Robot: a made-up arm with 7 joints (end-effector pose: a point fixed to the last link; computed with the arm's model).
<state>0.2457 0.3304 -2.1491 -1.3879 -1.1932 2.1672 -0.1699</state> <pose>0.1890 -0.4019 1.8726 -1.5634 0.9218 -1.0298</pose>
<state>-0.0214 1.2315 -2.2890 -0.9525 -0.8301 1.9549 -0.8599</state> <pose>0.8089 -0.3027 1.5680 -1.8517 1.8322 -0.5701</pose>
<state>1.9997 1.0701 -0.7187 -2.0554 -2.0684 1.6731 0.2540</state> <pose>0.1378 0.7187 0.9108 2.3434 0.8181 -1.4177</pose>
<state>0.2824 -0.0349 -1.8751 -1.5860 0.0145 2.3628 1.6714</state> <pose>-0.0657 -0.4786 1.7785 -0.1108 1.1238 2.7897</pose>
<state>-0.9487 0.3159 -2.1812 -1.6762 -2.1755 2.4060 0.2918</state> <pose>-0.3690 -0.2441 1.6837 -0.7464 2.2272 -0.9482</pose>
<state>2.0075 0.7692 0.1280 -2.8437 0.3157 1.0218 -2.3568</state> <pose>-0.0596 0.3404 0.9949 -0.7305 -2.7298 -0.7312</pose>
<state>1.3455 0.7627 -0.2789 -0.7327 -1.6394 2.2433 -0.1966</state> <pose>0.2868 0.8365 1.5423 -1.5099 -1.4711 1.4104</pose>
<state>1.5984 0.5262 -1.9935 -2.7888 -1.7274 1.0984 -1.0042</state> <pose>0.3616 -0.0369 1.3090 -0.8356 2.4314 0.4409</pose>
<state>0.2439 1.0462 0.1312 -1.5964 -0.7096 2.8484 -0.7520</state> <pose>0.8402 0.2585 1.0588 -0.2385 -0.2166 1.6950</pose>
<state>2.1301 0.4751 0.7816 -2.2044 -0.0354 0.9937 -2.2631</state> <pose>-0.4313 0.3144 1.2191 0.2428 -1.5710 -0.6557</pose>
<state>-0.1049 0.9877 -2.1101 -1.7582 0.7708 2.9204 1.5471</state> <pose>0.3172 -0.3500 1.6636 0.7305 1.9884 1.8514</pose>
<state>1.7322 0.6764 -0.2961 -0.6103 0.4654 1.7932 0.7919</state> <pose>0.1206 0.8172 1.6889 0.6004 0.0551 0.7525</pose>
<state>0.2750 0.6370 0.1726 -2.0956 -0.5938 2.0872 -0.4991</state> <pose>0.7127 0.2481 1.1394 -0.3032 0.6511 1.3537</pose>
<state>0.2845 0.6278 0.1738 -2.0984 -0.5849 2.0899 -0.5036</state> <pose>0.7092 0.2543 1.1456 -0.3007 0.6423 1.3618</pose>
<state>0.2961 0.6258 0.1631 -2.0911 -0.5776 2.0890 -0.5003</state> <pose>0.7113 0.2572 1.1488 -0.3059 0.6358 1.3523</pose>
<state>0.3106 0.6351 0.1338 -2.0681 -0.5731 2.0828 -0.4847</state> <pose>0.7220 0.2547 1.1478 -0.3233 0.6321 1.3153</pose>
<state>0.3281 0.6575 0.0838 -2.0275 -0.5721 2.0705 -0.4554</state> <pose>0.7419 0.2459 1.1420 -0.3565 0.6318 1.2480</pose>
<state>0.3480 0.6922 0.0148 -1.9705 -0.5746 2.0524 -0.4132</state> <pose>0.7693 0.2309 1.1325 -0.4074 0.6335 1.1532</pose>
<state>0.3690 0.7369 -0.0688 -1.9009 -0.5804 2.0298 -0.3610</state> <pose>0.8010 0.2105 1.1211 -0.4766 0.6355 1.0382</pose>
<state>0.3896 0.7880 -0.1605 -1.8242 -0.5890 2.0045 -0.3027</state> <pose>0.8334 0.1868 1.1100 -0.5617 0.6353 0.9131</pose>
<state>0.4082 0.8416 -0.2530 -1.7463 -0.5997 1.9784 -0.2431</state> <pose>0.8635 0.1628 1.1006 -0.6569 0.6312 0.7889</pose>
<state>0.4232 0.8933 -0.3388 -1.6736 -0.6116 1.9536 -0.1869</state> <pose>0.8890 0.1409 1.0936 -0.7537 0.6234 0.6759</pose>
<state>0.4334 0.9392 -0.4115 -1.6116 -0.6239 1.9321 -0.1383</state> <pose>0.9089 0.1226 1.0884 -0.8425 0.6136 0.5818</pose>
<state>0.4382 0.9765 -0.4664 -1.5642 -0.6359 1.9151 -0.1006</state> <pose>0.9231 0.1081 1.0838 -0.9149 0.6059 0.5115</pose>
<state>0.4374 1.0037 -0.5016 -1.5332 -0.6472 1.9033 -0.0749</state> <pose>0.9320 0.0963 1.0786 -0.9658 0.6036 0.4655</pose>
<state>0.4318 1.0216 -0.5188 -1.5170 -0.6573 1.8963 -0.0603</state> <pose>0.9367 0.0864 1.0725 -0.9953 0.6079 0.4407</pose>
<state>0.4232 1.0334 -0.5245 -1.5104 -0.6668 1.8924 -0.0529</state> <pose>0.9387 0.0774 1.0656 -1.0107 0.6171 0.4292</pose>
